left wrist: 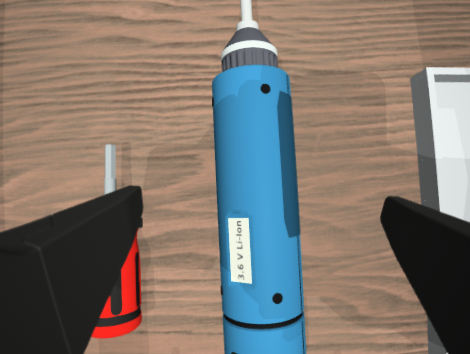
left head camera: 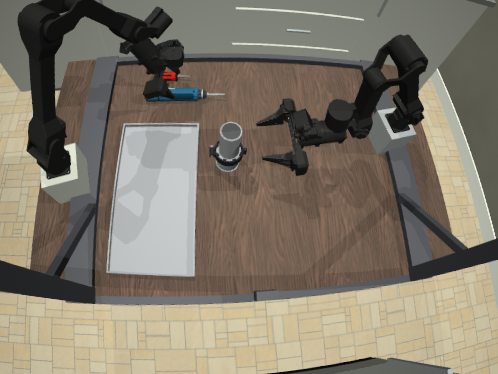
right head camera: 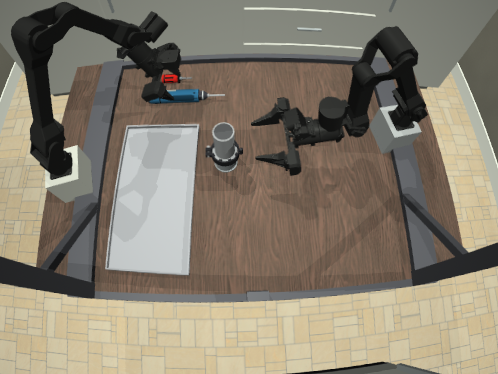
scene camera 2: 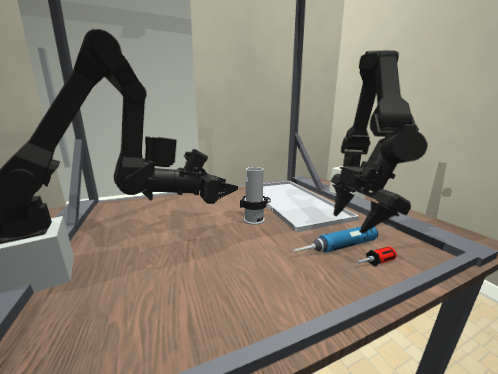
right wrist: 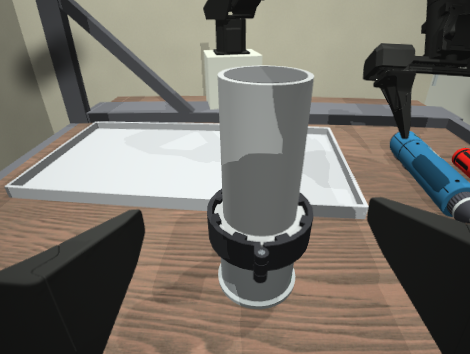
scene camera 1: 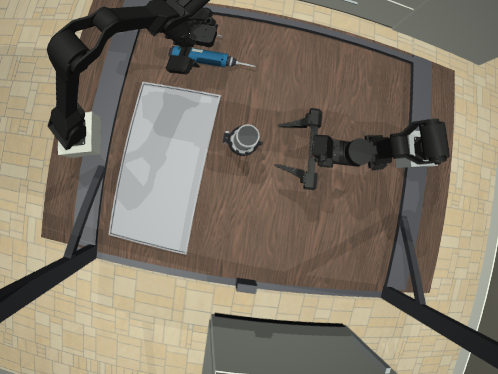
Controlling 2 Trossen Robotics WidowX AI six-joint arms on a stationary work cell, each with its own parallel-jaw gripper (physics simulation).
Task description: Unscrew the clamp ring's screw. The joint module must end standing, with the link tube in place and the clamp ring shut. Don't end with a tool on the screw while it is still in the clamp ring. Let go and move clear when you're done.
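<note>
The joint module stands upright. The grey link tube stands in it, and the black clamp ring goes around the joint and looks shut. Its screw cannot be made out. My left gripper is open, pointing down just above the blue electric screwdriver, with a finger on each side. My right gripper is open, level, facing the tube and apart from it.
A red screwdriver lies beside the blue one, close to a left finger in the left wrist view. A white tray lies left of the module in the head views. A grey frame edges the table.
</note>
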